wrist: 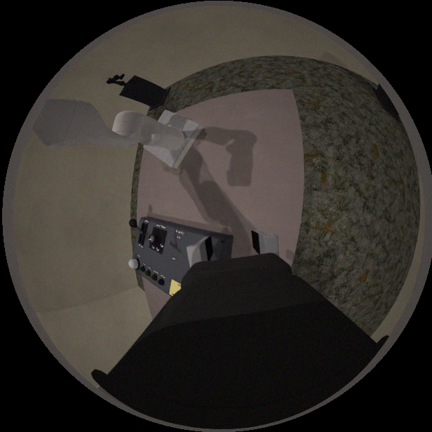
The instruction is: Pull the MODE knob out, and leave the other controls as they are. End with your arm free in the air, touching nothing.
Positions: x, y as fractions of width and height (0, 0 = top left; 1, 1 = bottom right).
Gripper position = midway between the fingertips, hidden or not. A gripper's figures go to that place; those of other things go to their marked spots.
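Labels:
The gripper (0.54, 0.56) is 18 cm from the lens, while a dark grey control panel (0.38, 0.62) stands 61 cm from the lens.

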